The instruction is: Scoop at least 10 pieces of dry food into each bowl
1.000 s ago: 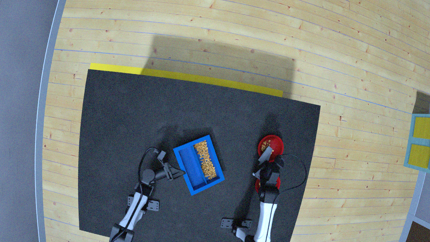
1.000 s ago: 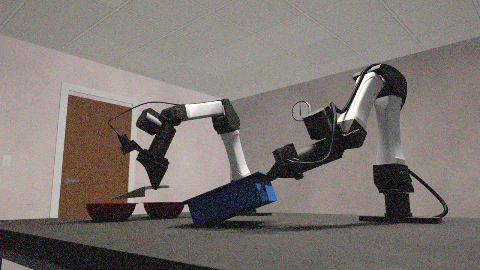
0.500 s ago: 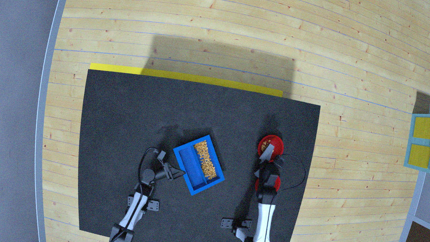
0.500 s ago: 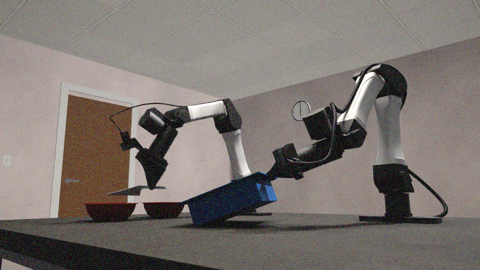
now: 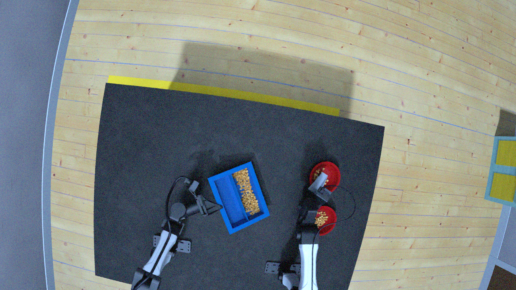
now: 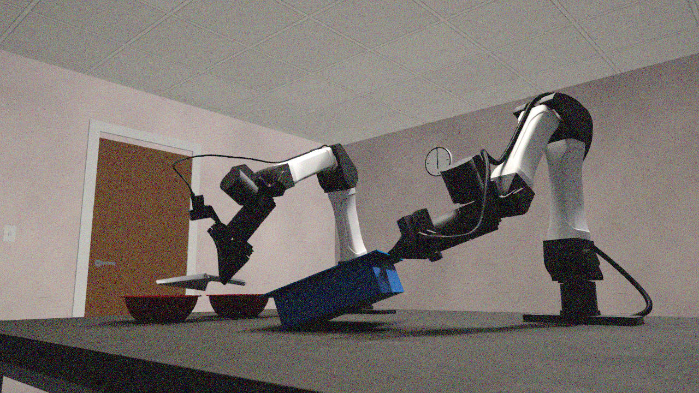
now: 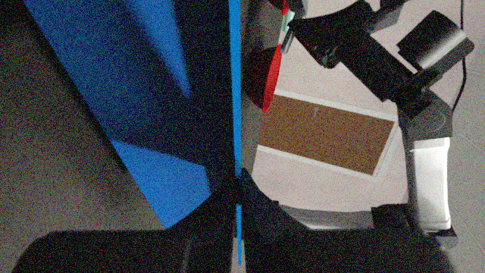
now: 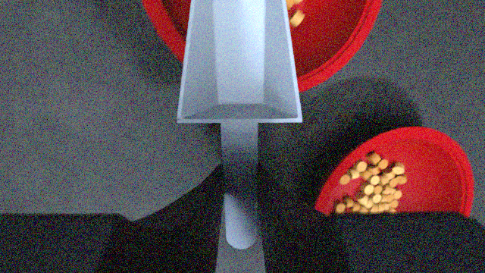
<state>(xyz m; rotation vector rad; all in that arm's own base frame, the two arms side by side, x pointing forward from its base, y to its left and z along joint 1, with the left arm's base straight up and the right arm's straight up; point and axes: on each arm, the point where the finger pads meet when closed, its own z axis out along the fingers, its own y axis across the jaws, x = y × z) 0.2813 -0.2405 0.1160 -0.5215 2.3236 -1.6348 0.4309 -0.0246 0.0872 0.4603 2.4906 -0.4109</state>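
Now: the blue box 50 mm ahead of my left hand, 70 mm to the right of it and 50 mm below it. Round my left hand: grey scoop (170 mm ahead, 400 mm to the right, 40 mm below).
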